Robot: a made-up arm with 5 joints.
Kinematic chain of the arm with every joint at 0, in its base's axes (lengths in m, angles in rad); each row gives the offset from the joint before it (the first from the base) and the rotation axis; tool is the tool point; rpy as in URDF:
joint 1: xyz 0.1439 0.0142 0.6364 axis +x
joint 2: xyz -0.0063 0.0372 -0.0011 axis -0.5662 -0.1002 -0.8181
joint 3: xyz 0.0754 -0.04 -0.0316 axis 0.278 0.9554 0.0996
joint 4: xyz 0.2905 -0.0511 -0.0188 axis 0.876 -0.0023 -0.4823
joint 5: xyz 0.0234 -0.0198 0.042 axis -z
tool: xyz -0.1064 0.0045 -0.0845 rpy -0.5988 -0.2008 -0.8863
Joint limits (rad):
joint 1: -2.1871..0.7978
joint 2: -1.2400..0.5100
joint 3: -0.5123..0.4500
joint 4: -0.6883..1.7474
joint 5: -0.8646..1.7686
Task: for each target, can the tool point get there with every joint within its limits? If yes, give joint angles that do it. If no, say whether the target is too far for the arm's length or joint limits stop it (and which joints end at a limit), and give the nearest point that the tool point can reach.
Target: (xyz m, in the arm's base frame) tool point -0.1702 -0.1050 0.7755
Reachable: no: joint limits stop it (at a limit: joint 2, joint 3) | nearest point 0.3056 -0.1513 0.8295 | short by 0.481 m
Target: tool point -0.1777 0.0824 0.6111
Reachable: no: joint limits stop it (at a limit: joint 2, joint 3) | nearest point 0.1846 0.3412 0.5151 | short by 0.455 m
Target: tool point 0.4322 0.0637 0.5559
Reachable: yes | joints -0.4118 -0.3619 -0.2608 1.0350 -0.2868
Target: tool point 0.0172 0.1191 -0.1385
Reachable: no: too far | nearest point 0.2132 0.0738 0.1959 | short by 0.390 m
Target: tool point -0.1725 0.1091 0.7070
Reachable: no: joint limits stop it (at a limit: joint 1, joint 2, joint 3, joint 5) | nearest point 0.1835 0.3190 0.8092 | short by 0.426 m
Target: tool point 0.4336 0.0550 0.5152
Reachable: yes | joints -0.9164 -0.7613 -0.3823 0.0776 -0.0716
